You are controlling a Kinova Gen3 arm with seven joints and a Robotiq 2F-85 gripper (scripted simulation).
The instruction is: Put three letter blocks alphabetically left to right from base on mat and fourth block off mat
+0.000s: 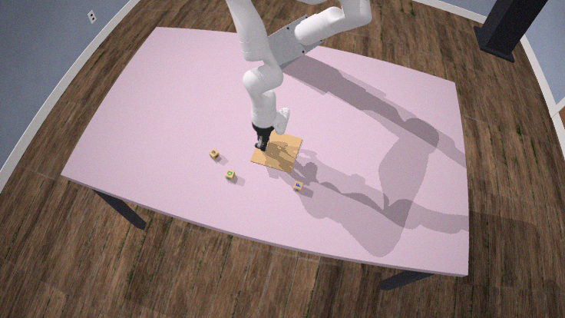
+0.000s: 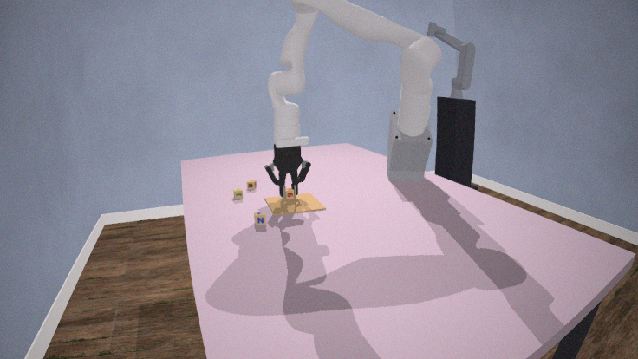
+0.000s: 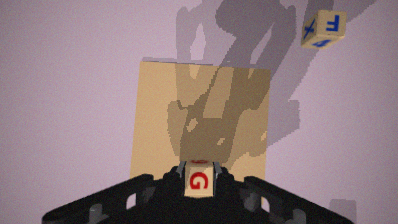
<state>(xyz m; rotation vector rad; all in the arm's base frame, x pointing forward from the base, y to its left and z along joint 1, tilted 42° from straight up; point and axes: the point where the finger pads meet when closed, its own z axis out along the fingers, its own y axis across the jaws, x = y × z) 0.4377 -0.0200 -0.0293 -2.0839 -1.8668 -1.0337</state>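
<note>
Right now my hand is 4 cm to the right of the tan mat and 2 cm above it. The rest, counted from my hand: blue N block (14 cm to the left, 12 cm ahead, 1 cm below); then green D block (14 cm ahead, 8 cm to the right, 1 cm below).
</note>
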